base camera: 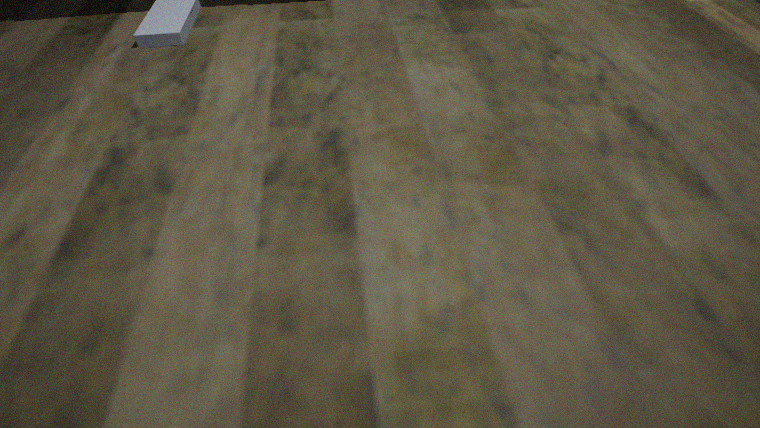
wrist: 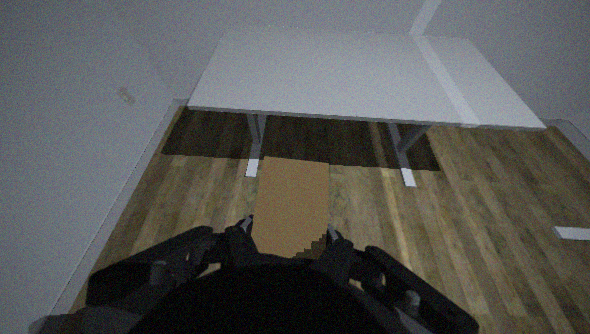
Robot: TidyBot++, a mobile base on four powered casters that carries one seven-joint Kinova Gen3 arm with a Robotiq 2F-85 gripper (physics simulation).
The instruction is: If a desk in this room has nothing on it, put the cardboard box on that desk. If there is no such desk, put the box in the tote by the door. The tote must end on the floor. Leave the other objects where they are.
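Frame: origin at the arm's base, x ahead, y left, z up, level; metres.
Seen in the pictures: gripper, fingertip midpoint: (wrist: 289,229).
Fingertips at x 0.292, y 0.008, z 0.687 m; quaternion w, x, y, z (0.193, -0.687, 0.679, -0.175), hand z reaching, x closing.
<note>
A point is followed by its place in that frame.
The cardboard box (wrist: 292,205) @[x 0.307, y 0.008, z 0.714 m] is a plain brown block in the wrist view, low in the middle. My gripper (wrist: 289,229) @[x 0.292, y 0.008, z 0.687 m] is shut on it, with one finger at each side. The box is held in front of a white desk (wrist: 320,75) @[x 1.115, y -0.041, z 0.324 m], whose near edge shows beyond the box's far end. No objects show on the visible part of the desk top; a light strip crosses its right part. In the base camera view a pale desk foot (base camera: 165,21) @[x 0.892, y 0.370, z -0.372 m] shows at the top left. The tote and the door do not show in either view.
Two desk legs with pale feet (wrist: 252,168) @[x 0.914, y 0.372, z -0.371 m] (wrist: 408,177) @[x 1.010, y -0.863, z -0.372 m] stand on the wood floor (wrist: 360,210) @[x 0.697, y -0.471, z -0.397 m] (base camera: 425,212) @[x 0.431, y -0.052, z -0.397 m], with dark shadow under the desk. A wall (wrist: 65,150) @[x 0.650, y 1.189, z 0.066 m] runs along the left. Another pale bar (wrist: 572,233) @[x 0.726, y -1.906, z -0.371 m] lies at the right edge of the wrist view.
</note>
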